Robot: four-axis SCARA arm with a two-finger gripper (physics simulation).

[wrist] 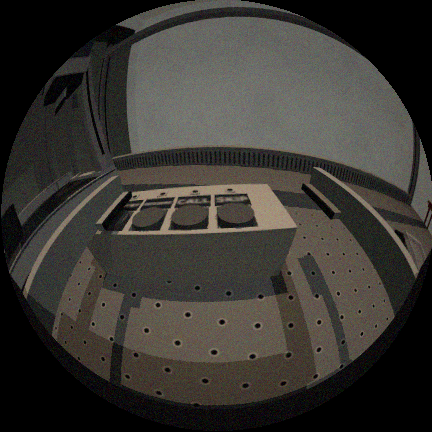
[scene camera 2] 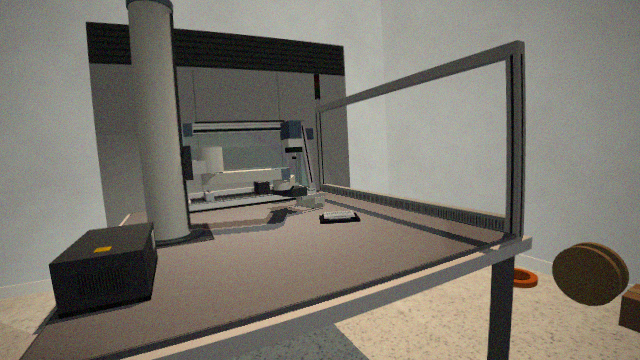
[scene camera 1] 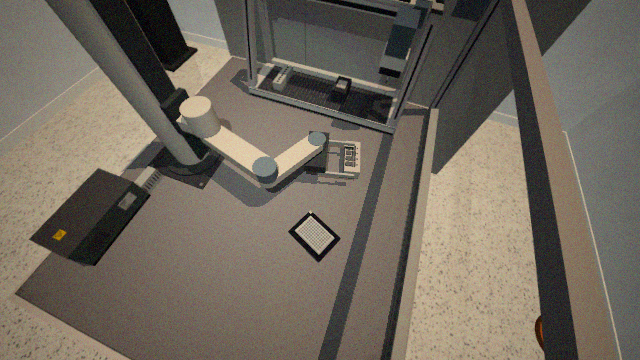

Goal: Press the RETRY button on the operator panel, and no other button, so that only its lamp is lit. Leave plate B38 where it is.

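Places are measured from the arm's base along level axes (x ahead, y left, z up), in centimetres.
Pixels of known places: gripper, fingertip midpoint: [wrist: 216,175] [scene camera 2: 314,192] [scene camera 1: 354,159]; arm's base, link origin: [scene camera 2: 171,239] [scene camera 1: 194,154].
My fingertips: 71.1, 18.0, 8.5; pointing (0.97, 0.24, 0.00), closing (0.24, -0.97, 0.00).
Note:
Ahead of a thing's pixels: the offset from my fingertips to its middle, as dx, dy, dz.
The pale operator panel @(-1.4, +3.2, -4.4) [scene camera 1: 357,167] [scene camera 2: 311,202] [wrist: 195,255] stands on the table. In the wrist view, three round dark buttons show on its top, with four small lamps behind the row; I see none glowing. The left end of the row, where a fourth button sits, is hidden by my left fingertip. My gripper [wrist: 216,175] is open and empty, its fingers low and spread to both sides of the panel; the left fingertip overlaps its left end, and contact cannot be told. Button labels are hidden or unreadable. Plate B38 @(-5.1, -34.8, -5.3) [scene camera 1: 315,235] [scene camera 2: 339,215] lies flat on the table, apart from the gripper.
A framed gantry station [scene camera 1: 320,111] with a dark deck stands behind the panel. A guard frame [scene camera 1: 419,200] [scene camera 2: 515,145] runs along the right table edge. A black box [scene camera 1: 92,215] [scene camera 2: 105,270] sits at the table's left, near the arm's column [scene camera 2: 157,120].

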